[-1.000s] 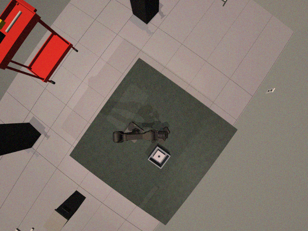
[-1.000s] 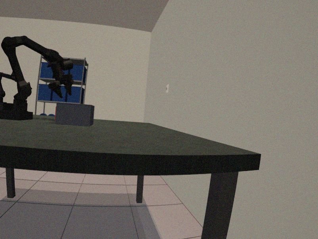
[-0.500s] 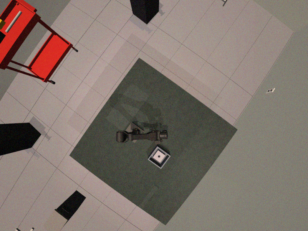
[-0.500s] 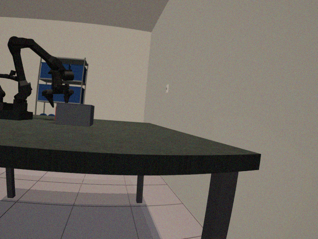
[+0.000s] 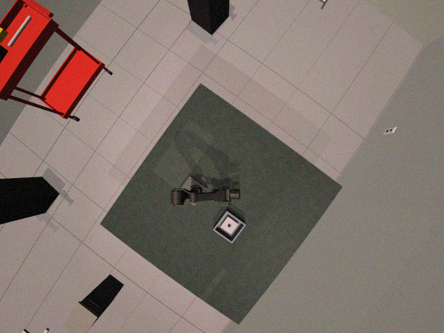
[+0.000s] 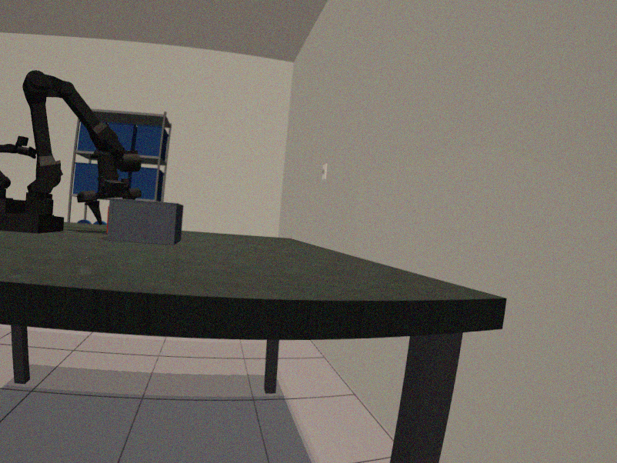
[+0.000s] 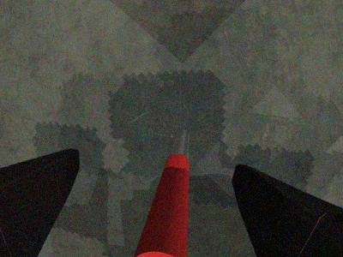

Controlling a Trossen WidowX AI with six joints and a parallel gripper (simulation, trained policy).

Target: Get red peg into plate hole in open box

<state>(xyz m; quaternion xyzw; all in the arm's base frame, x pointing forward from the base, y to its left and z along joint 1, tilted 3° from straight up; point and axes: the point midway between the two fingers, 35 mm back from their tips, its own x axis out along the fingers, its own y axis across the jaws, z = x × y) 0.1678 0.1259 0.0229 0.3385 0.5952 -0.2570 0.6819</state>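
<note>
My gripper tip is now 15 cm short of the grey box and 16 cm to the left of it. Also, from my gripper tip: red peg (1 cm behind, 1 cm above).
</note>
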